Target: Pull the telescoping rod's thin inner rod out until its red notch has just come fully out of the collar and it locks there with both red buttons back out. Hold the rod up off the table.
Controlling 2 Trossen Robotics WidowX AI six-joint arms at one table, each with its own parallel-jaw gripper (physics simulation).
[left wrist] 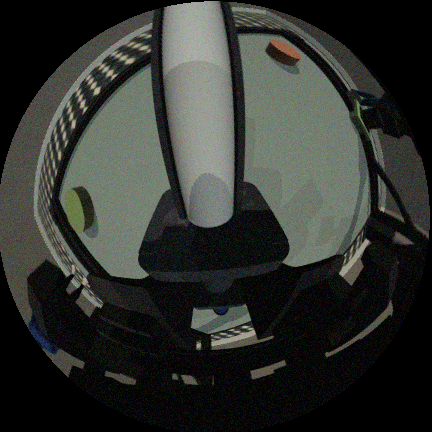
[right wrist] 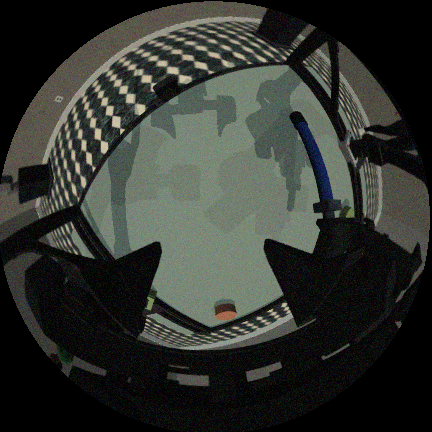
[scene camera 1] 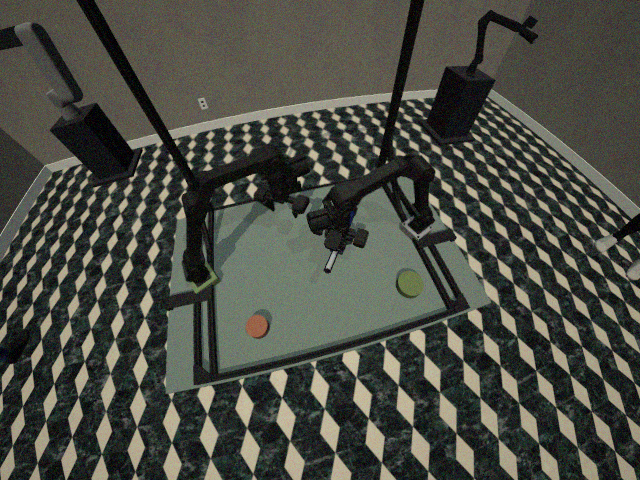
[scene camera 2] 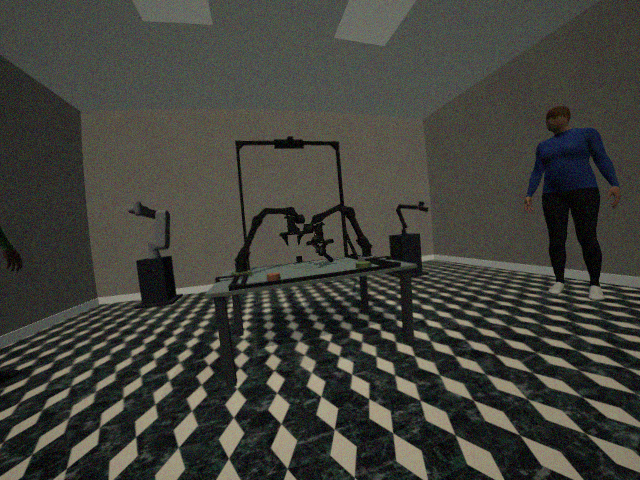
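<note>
The telescoping rod (scene camera 1: 330,261) (left wrist: 200,100) is held tilted, off the table. A silver length with dark strips along its sides runs up the left wrist view. On its other side a blue length (right wrist: 316,160) with a black end cap rises from a dark collar (right wrist: 327,206) in the right wrist view. No red notch or red button shows clearly. My left gripper (scene camera 1: 345,241) (scene camera 2: 319,245) is shut on the rod; its fingers hide part of it. My right gripper (scene camera 1: 282,204) (scene camera 2: 291,238) (right wrist: 212,246) is open and empty, to the picture's left of the rod in scene camera 1, apart from it.
An orange disc (scene camera 1: 256,326) (scene camera 2: 273,277) (left wrist: 283,51) (right wrist: 225,312) lies at the table's near left in scene camera 1. A green disc (scene camera 1: 409,283) (scene camera 2: 363,264) (left wrist: 77,210) lies at the right. Dark rails (scene camera 1: 330,345) edge the table. A person (scene camera 2: 571,165) stands beyond it.
</note>
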